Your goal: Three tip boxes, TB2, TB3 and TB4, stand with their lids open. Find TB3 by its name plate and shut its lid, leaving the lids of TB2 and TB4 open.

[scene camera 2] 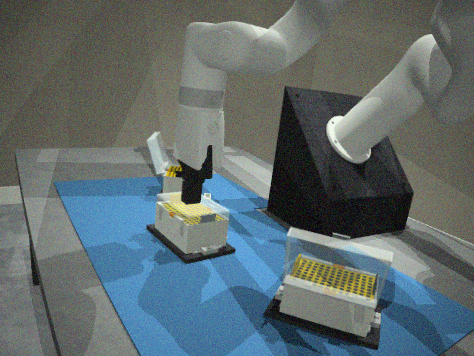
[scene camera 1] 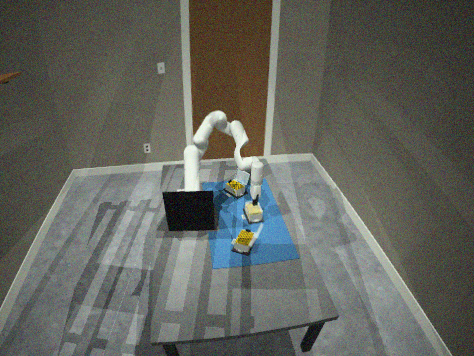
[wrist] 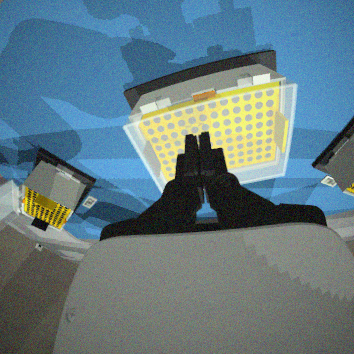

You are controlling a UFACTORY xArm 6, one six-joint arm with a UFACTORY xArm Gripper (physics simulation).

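Seen in the pictures: gripper, fingertip midpoint: (scene camera 2: 190, 202) (scene camera 1: 254, 204) (wrist: 200, 149); arm's base, link origin: (scene camera 2: 347, 140) (scene camera 1: 192, 195).
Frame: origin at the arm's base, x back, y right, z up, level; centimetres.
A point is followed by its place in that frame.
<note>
The middle tip box (scene camera 1: 253, 215) @[x -36.6, y 10.4, z -13.4 cm] (scene camera 2: 205, 239) @[x -39.1, y -1.8, z -17.0 cm] (wrist: 170, 92) @[x -42.8, y 1.6, z -16.4 cm] has its clear lid (wrist: 291, 120) @[x -40.1, y 10.0, z -12.1 cm] down over the yellow tips. My gripper (scene camera 1: 255, 202) @[x -39.6, y 3.1, z -11.7 cm] (scene camera 2: 191, 201) @[x -39.6, y 3.1, z -11.7 cm] (wrist: 200, 149) @[x -39.6, y 3.1, z -11.7 cm] is shut and empty, tips pointing down at this lid; whether they touch it is unclear. A second tip box (scene camera 1: 244, 241) (scene camera 2: 172, 185) @[x -31.0, y 24.8, z -15.9 cm] has its lid (scene camera 1: 259, 231) @[x -32.6, y 34.0, z -5.5 cm] (scene camera 2: 157, 151) @[x -30.4, y 35.0, z -10.0 cm] standing open. A third tip box (scene camera 1: 234, 188) (scene camera 2: 325, 307) @[x -37.1, y -27.2, z -16.3 cm] also has its lid (scene camera 1: 243, 177) @[x -40.1, y -27.7, z -10.1 cm] (scene camera 2: 340, 247) @[x -40.8, y -29.5, z -5.7 cm] standing open. Two small name plates (wrist: 90, 201) @[x -27.7, y -21.3, z -19.7 cm] (wrist: 328, 181) @[x -20.5, y 24.5, z -19.7 cm] show in the wrist view, too blurred to read surely.
The boxes stand on a blue mat (scene camera 1: 280, 245) @[x -46.7, y 34.6, z -19.9 cm] (scene camera 2: 100, 220) @[x -50.7, y 18.9, z -19.9 cm] (wrist: 100, 115) @[x -42.2, y -7.9, z -19.9 cm] on the grey table (scene camera 1: 280, 305) @[x -32.3, y 74.3, z -20.2 cm] (scene camera 2: 75, 295) @[x -62.6, y -4.9, z -20.2 cm]. The black wedge-shaped arm base (scene camera 1: 190, 211) @[x 2.6, y 9.9, z -4.4 cm] (scene camera 2: 305, 170) @[x -13.1, y 0.4, z -6.7 cm] stands beside the mat. The arm reaches over the mat to the middle box.
</note>
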